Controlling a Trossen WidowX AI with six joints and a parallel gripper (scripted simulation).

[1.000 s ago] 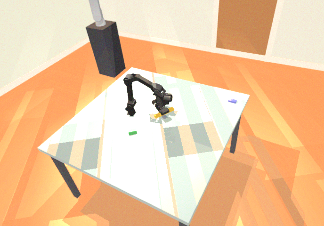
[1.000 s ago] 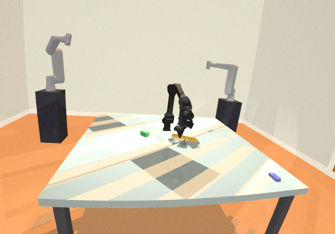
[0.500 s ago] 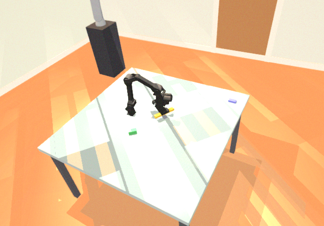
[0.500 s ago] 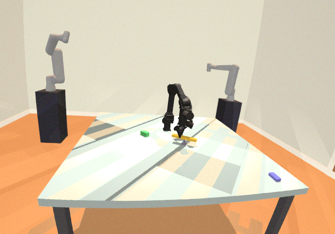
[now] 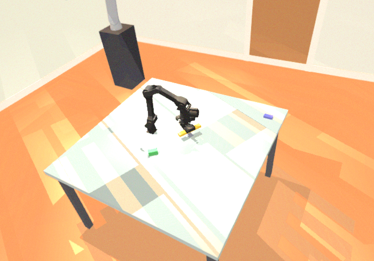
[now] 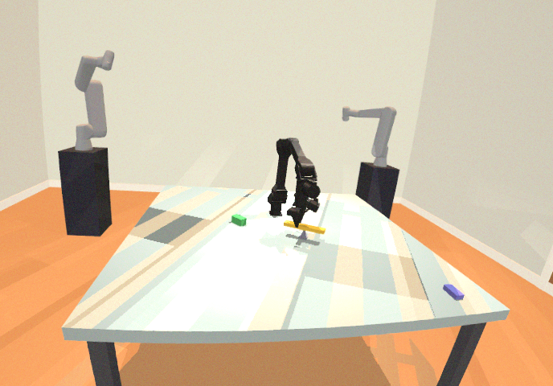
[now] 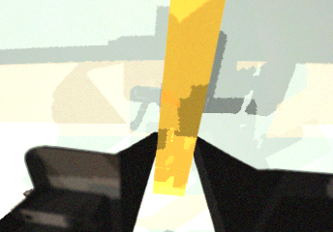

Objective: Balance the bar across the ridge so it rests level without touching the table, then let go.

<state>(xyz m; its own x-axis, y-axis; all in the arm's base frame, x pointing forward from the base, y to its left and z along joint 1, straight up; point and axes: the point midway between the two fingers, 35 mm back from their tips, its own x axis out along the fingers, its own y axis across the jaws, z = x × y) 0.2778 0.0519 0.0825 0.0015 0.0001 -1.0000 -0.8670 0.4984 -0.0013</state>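
The yellow bar lies 10 mm ahead of my gripper tip and 30 mm to the left of it. The rest, counted from my gripper tip: purple block: 460 mm ahead, 450 mm to the left, 40 mm below; then green block: 130 mm behind, 250 mm to the right, 30 mm below.
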